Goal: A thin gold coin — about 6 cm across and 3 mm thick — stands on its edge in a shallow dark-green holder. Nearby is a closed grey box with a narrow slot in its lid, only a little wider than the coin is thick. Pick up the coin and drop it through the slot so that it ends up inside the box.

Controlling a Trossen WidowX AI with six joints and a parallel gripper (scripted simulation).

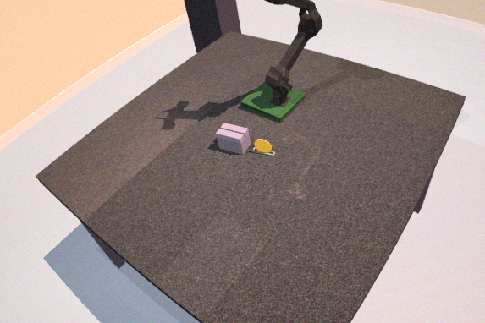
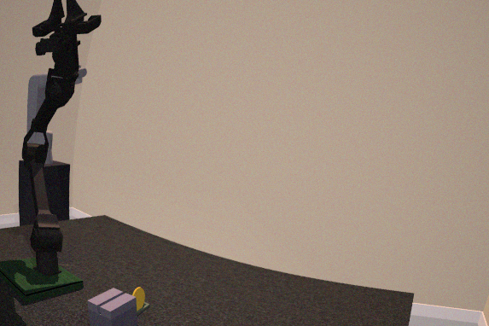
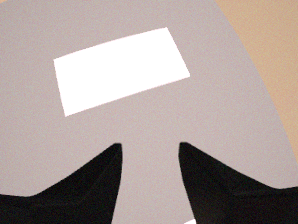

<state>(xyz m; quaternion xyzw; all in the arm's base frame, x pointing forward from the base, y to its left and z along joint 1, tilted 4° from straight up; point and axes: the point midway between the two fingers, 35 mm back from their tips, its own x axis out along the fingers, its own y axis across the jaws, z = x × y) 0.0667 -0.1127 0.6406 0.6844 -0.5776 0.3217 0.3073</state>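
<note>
Right now my gripper tip is 210 mm short of the gold coin, 140 mm to the right of it and 670 mm above it.
</note>
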